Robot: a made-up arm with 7 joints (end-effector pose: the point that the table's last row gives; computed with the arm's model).
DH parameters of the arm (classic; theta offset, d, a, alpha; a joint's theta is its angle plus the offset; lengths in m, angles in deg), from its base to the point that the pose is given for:
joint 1: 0 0.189 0 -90
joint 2: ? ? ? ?
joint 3: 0 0.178 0.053 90
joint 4: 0 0 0.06 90
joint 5: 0 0.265 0 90
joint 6: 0 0 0.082 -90
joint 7: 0 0.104 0 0
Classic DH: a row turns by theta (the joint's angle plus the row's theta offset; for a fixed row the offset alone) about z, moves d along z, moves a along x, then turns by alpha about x.
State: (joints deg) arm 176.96 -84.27 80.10 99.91 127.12 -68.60 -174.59
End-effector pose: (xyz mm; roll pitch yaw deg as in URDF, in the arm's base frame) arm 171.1 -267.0 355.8 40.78 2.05 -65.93
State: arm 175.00 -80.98 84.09 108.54 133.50 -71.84 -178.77
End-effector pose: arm 179.0 -275.2 340.1 49.67 2.40 -62.74
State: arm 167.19 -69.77 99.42 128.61 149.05 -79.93 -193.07
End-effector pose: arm 189.0 -292.0 302.7 79.71 9.08 -55.93
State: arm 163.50 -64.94 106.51 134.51 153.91 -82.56 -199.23
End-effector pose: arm 190.0 -294.2 296.2 92.13 12.38 -51.80
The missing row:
joint 2: 0 0 0 90
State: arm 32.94 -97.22 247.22 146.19 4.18 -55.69 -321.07
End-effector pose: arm -395.6 -291.5 103.8 -91.75 17.48 100.98
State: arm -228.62 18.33 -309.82 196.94 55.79 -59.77 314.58
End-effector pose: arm 65.5 201.3 548.2 -69.47 38.78 -19.97
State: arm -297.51 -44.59 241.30 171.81 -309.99 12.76 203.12
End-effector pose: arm -209.3 -379.5 565.6 43.75 -18.98 17.80
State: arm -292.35 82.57 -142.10 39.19 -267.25 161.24 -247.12
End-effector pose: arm 230.0 -35.1 306.9 130.07 29.85 -172.25
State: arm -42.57 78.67 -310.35 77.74 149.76 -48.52 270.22
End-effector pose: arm 214.1 63.2 -42.9 164.06 38.02 -80.22
